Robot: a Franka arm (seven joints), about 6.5 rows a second.
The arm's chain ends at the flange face. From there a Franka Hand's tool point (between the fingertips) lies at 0.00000 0.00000 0.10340 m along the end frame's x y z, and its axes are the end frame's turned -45 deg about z.
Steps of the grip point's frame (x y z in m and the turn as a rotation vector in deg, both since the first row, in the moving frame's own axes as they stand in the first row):
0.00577 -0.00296 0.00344 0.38 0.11 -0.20
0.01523 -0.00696 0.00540 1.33 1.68 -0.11
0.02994 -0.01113 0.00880 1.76 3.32 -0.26
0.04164 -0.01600 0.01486 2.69 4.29 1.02
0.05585 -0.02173 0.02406 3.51 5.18 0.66
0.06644 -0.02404 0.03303 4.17 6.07 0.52
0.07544 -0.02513 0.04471 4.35 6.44 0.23
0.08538 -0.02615 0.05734 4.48 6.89 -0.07
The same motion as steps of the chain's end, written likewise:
0.00233 -0.00555 0.00344 0.35 -0.19 -0.20
0.00540 -0.01185 0.00547 2.13 0.25 -0.11
0.01133 -0.02256 0.00902 3.59 1.10 -0.26
0.01601 -0.03188 0.01526 4.94 1.13 1.02
0.02194 -0.04380 0.02468 6.14 1.18 0.66
0.02750 -0.05096 0.03388 7.24 1.34 0.52
0.03289 -0.05739 0.04566 7.63 1.48 0.23
0.03883 -0.06440 0.05840 8.04 1.70 -0.07

